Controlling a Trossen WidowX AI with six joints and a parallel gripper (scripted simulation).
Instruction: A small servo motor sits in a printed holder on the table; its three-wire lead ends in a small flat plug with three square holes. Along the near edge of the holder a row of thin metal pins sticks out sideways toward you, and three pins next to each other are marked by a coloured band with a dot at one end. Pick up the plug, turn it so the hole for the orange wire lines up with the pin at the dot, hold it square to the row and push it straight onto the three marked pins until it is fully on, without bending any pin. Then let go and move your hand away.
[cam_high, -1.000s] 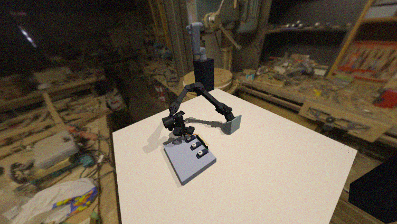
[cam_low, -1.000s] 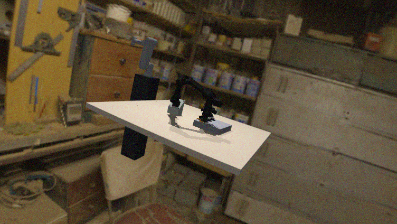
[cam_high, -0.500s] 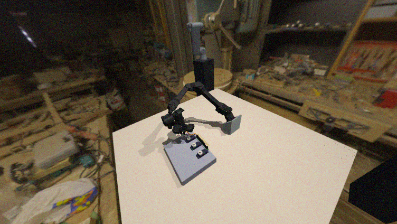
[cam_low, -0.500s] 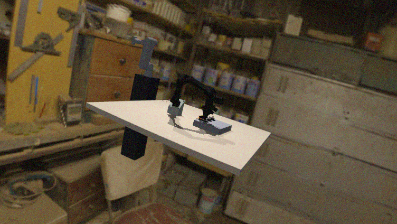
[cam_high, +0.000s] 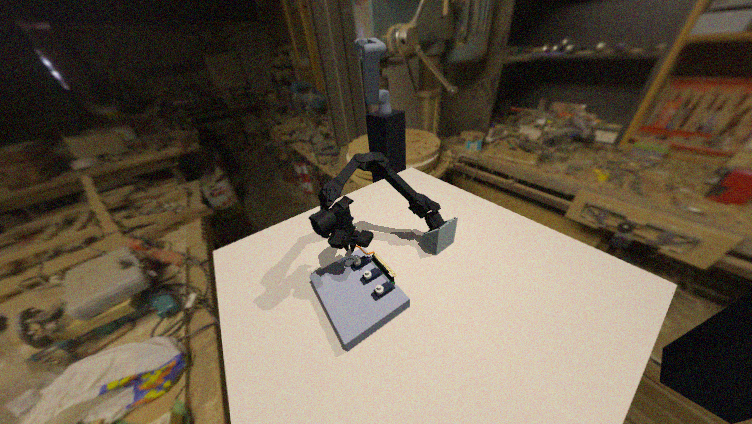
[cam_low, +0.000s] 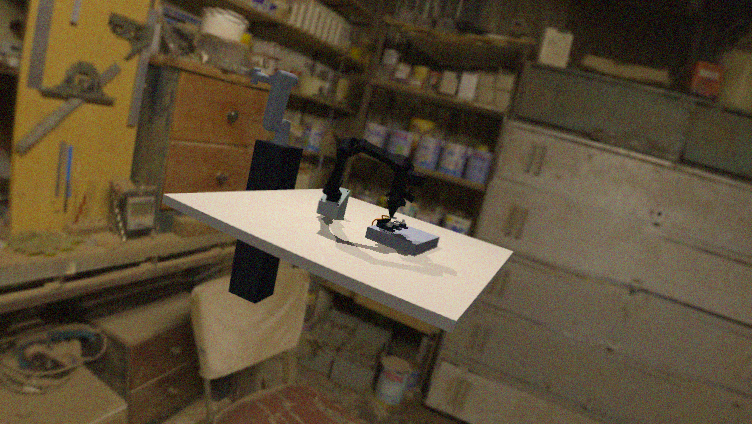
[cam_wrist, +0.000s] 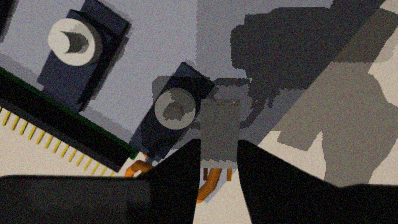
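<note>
Now: gripper tip 5 cm past the light band, 16 cm to the right of it and 4 cm above it. Round my gripper tip: red dot 5 cm behind, 16 cm to the left, 4 cm below; then grey-blue printed holder 10 cm ahead, 9 cm to the left, 9 cm below.
</note>
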